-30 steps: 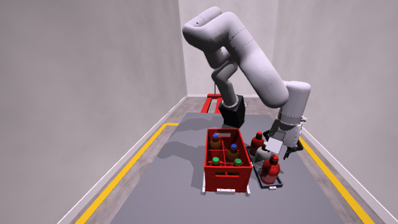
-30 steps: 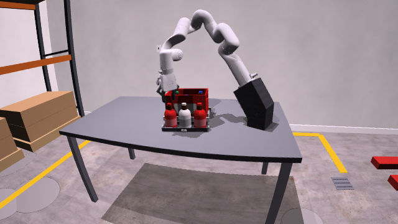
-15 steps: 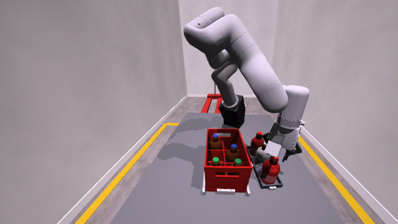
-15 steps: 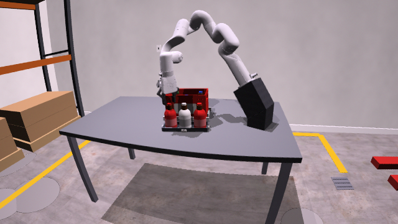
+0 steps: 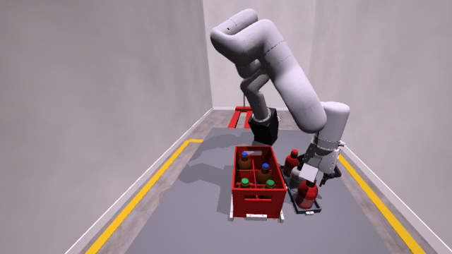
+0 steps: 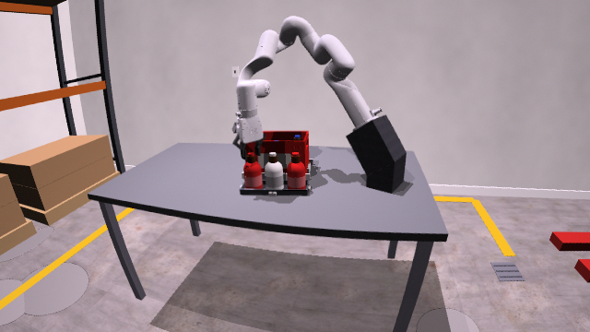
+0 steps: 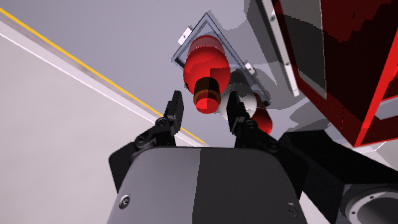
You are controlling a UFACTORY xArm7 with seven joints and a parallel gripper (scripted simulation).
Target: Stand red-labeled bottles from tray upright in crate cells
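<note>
Right now the white bottle is 90 mm behind my hand and 80 mm below it. Also, from my hand: red crate (80 mm behind, 210 mm to the right, 80 mm below); then dark tray (90 mm behind, 150 mm below).
</note>
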